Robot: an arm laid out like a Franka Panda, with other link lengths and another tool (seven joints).
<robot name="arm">
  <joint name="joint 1" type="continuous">
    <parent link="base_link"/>
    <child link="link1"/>
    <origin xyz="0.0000 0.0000 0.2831" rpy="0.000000 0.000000 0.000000"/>
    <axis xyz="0 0 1"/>
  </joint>
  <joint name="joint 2" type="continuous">
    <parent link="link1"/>
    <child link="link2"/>
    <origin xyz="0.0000 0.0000 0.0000" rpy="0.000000 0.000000 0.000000"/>
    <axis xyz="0 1 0"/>
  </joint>
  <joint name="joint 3" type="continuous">
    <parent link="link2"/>
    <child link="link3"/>
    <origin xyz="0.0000 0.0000 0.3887" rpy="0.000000 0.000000 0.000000"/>
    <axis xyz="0 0 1"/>
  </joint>
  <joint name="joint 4" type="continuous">
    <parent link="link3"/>
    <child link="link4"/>
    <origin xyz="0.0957 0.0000 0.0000" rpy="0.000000 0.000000 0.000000"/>
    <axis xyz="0 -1 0"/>
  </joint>
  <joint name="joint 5" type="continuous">
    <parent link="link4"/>
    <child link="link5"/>
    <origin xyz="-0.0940 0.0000 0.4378" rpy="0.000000 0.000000 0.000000"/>
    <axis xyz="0 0 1"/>
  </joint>
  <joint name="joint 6" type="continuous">
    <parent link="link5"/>
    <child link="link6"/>
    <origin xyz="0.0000 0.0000 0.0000" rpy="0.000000 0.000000 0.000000"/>
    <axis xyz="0 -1 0"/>
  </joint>
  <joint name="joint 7" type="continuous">
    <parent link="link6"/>
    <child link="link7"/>
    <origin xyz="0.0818 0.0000 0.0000" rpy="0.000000 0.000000 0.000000"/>
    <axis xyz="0 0 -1"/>
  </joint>
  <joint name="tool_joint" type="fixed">
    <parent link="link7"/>
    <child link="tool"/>
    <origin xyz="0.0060 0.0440 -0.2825" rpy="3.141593 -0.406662 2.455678"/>
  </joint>
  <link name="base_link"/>
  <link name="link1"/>
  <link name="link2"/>
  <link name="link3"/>
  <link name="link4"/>
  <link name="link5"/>
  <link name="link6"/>
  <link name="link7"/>
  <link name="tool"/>
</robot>
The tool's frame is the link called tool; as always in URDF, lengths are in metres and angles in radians. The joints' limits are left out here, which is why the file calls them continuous.
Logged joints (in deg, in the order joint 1, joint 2, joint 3, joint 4, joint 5, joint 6, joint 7), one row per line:
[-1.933, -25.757, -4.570, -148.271, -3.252, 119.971, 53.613]
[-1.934, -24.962, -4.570, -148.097, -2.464, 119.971, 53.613]
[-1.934, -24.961, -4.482, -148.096, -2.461, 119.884, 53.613]
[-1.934, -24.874, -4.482, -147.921, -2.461, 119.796, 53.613]
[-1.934, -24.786, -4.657, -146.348, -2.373, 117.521, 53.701]
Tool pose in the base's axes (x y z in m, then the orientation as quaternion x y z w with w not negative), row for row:
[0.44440, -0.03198, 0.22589, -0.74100, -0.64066, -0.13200, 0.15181]
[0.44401, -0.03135, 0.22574, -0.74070, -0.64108, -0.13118, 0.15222]
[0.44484, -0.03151, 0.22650, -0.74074, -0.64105, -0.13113, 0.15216]
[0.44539, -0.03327, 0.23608, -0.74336, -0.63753, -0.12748, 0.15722]
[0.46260, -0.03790, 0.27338, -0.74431, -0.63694, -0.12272, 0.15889]
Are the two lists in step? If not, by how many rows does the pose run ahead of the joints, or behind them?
The pose runs 1 row ahead of the joints: the pose in row i belongs to the joints in row i + 1.
